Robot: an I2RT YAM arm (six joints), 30 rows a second.
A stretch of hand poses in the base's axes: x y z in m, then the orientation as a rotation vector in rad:
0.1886 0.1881 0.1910 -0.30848 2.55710 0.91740
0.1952 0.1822 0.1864 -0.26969 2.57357 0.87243
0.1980 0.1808 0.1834 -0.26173 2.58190 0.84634
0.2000 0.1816 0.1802 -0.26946 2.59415 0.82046
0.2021 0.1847 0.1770 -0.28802 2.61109 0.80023
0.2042 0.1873 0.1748 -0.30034 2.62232 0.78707
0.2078 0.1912 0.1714 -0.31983 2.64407 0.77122
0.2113 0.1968 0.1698 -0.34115 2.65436 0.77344
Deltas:
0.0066 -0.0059 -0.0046 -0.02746 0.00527 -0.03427
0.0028 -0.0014 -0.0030 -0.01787 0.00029 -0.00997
0.0020 0.0008 -0.0032 -0.02133 0.00198 0.00169
0.0021 0.0031 -0.0032 -0.02067 0.00690 0.01130
0.0021 0.0026 -0.0022 -0.01349 0.00481 0.00758
0.0036 0.0039 -0.0034 -0.01922 0.01305 0.01365
0.0035 0.0056 -0.0016 -0.00458 0.00815 0.01672

